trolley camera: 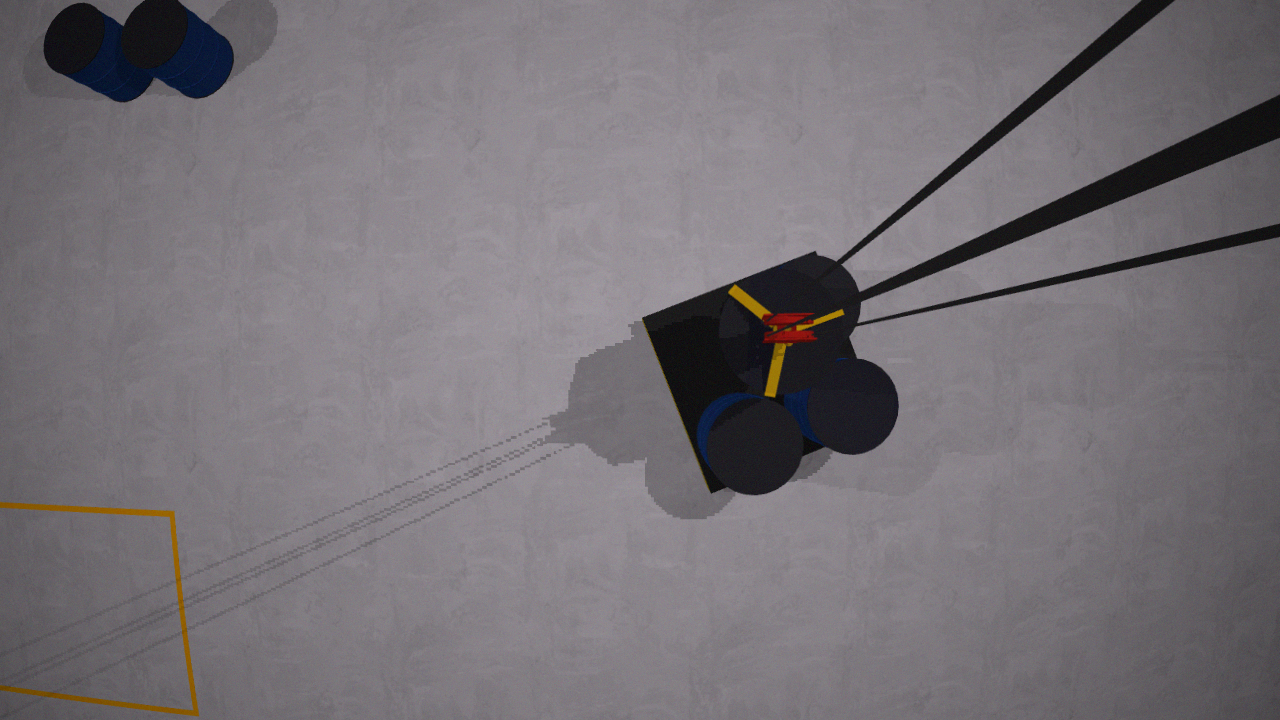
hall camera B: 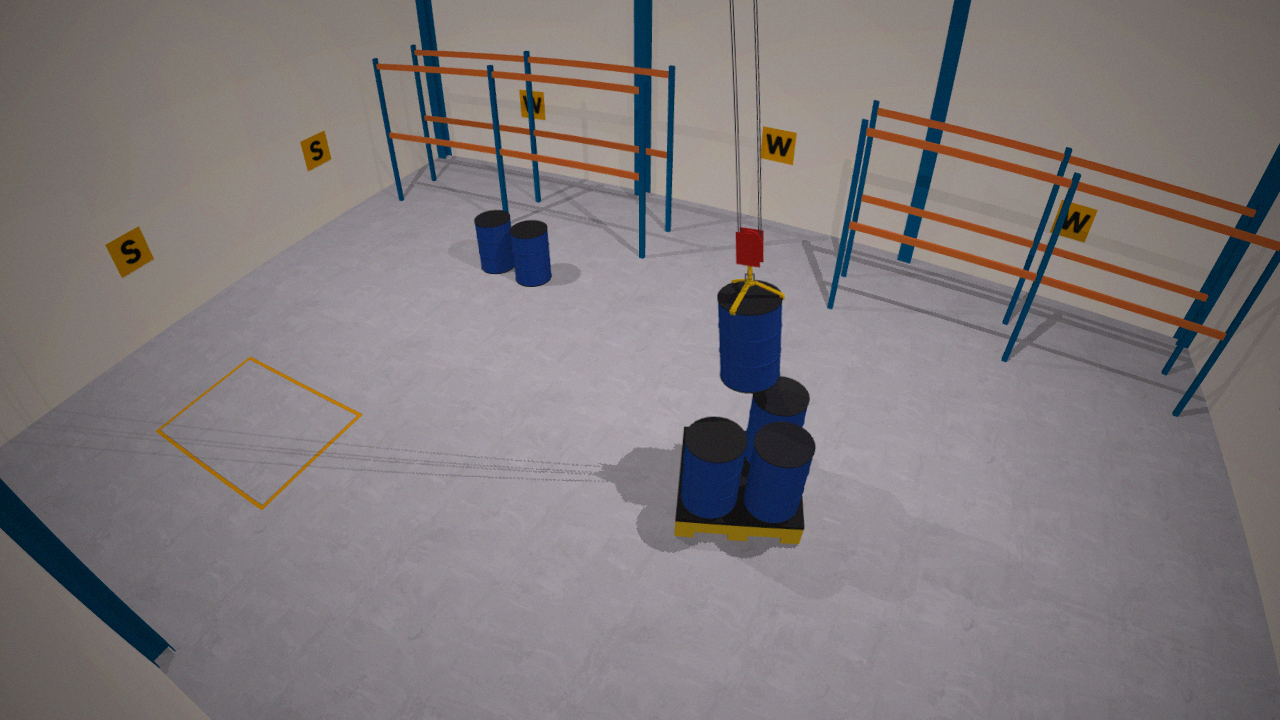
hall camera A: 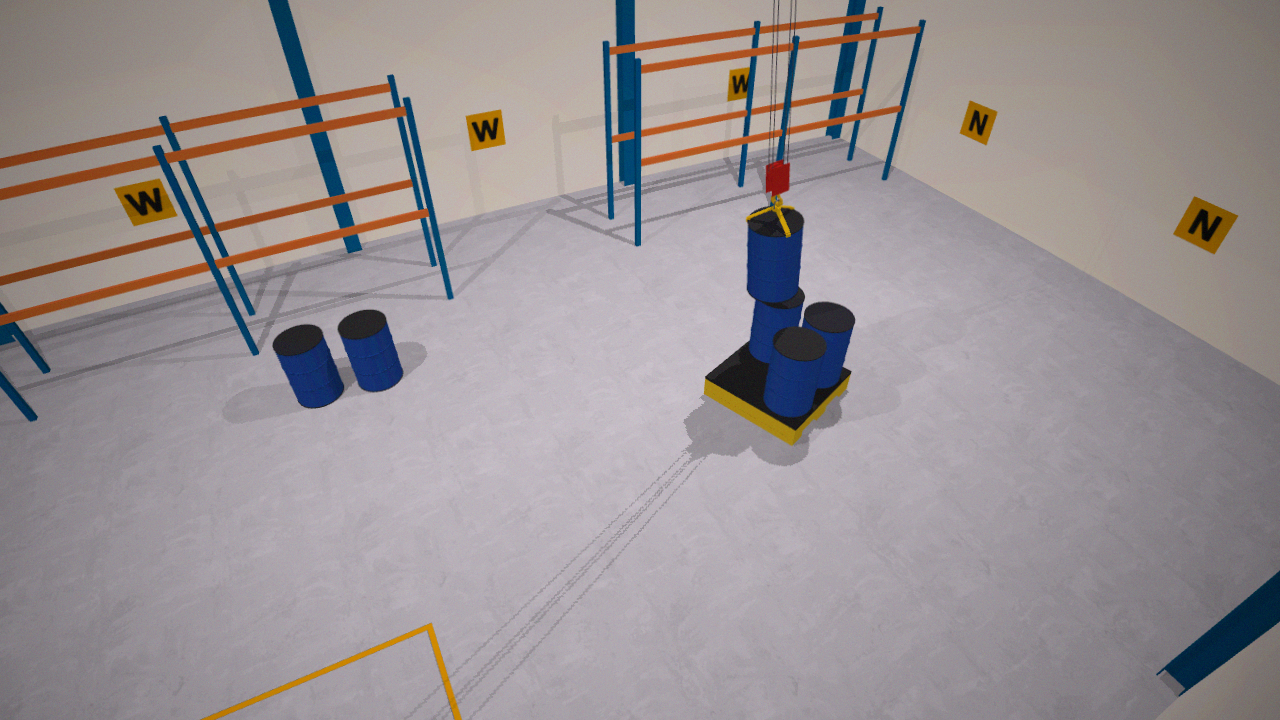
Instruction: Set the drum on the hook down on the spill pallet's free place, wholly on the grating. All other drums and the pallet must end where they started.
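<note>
The blue drum on the hook [hall camera A: 773, 264] [hall camera B: 750, 349] [trolley camera: 810, 362] hangs upright, apart from the spill pallet [hall camera A: 747, 410] [hall camera B: 738, 530] [trolley camera: 669, 344] below it. My three-armed yellow gripper [hall camera A: 776, 216] [hall camera B: 750, 295] [trolley camera: 782, 332] is shut on its top rim. Three drums stand on the pallet: one [hall camera A: 776, 329] [hall camera B: 779, 398] [trolley camera: 843, 286] partly hidden behind or under the hanging drum, a second [hall camera A: 792, 380] [hall camera B: 713, 474] [trolley camera: 756, 447] and a third [hall camera A: 834, 344] [hall camera B: 778, 479] [trolley camera: 854, 407]. Bare black grating shows at the pallet's left in hall camera A and the trolley view.
Two more blue drums [hall camera A: 308, 371] [hall camera A: 371, 353] [hall camera B: 494, 246] [hall camera B: 532, 257] stand on the floor near a rack [hall camera A: 205, 250] [hall camera B: 641, 214]. Another rack [hall camera A: 637, 152] [hall camera B: 1038, 268] stands along the W wall. A yellow floor outline [hall camera A: 322, 671] [hall camera B: 311, 461] [trolley camera: 183, 608] lies farther off.
</note>
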